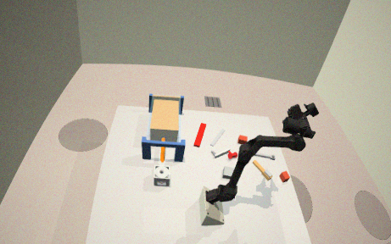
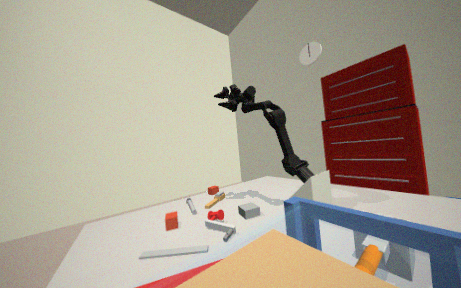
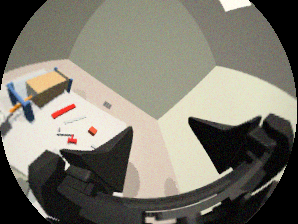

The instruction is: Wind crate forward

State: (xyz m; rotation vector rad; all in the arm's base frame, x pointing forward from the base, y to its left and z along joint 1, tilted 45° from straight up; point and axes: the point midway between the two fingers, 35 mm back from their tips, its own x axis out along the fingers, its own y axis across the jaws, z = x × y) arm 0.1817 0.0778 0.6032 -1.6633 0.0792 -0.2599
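The winch handle lies 170 mm ahead of my gripper tip, 240 mm to the left of it and 570 mm below it. Also, from my gripper tip: red knob 160 mm ahead, 190 mm to the left, 570 mm below; grey block 220 mm to the left, 570 mm below; wood-handled tool 40 mm ahead, 30 mm to the right, 570 mm below.
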